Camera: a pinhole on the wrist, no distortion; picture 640 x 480 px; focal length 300.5 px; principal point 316.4 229.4 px. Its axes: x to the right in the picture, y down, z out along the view. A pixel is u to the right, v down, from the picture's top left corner.
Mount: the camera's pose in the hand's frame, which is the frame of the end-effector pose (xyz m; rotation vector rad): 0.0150 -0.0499 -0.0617 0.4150 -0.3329 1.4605
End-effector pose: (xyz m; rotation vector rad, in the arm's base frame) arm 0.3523 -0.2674 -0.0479 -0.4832 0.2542 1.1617
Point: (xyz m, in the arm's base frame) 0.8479 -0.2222 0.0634
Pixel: 61.9 69.6
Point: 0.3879 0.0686 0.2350
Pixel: 528.7 143.4
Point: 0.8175 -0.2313 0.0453
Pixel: 52.7 65.2
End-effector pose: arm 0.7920 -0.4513 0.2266 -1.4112 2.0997 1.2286
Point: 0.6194 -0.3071 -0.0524
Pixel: 587.4 91.2
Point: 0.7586 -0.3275 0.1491
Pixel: 597.2 303.2
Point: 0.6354 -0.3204 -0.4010
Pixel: 431.2 29.5
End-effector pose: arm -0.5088 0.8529 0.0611 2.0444 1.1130 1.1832
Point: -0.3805 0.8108 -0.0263
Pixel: 581.6 361.1
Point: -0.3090 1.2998 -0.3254
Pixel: 238.7 96.5
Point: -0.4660 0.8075 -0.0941
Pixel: 403.5 450.6
